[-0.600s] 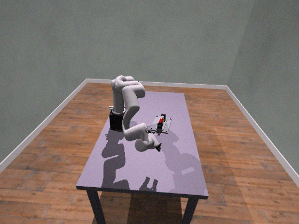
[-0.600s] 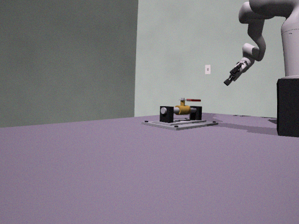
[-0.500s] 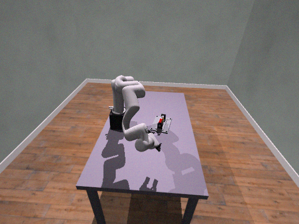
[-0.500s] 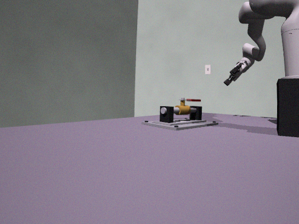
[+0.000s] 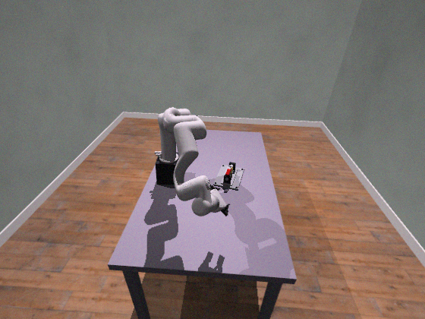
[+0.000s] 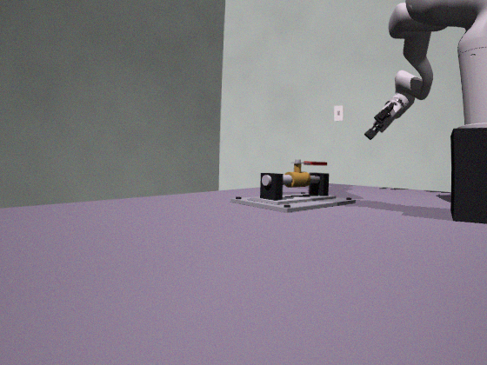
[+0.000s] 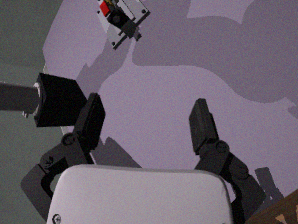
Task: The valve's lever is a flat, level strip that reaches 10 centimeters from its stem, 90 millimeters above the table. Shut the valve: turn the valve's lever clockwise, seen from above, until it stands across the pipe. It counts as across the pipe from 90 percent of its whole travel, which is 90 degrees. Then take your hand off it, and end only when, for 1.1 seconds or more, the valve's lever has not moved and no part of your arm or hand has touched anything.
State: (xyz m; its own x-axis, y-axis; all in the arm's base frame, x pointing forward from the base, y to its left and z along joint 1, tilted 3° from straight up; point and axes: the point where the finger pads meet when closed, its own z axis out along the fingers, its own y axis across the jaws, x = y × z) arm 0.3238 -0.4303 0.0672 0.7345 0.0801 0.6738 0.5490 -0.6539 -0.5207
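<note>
Right now the red lever is 420 mm to the left of my hand, 130 mm below it and 80 mm ahead of it.
</note>
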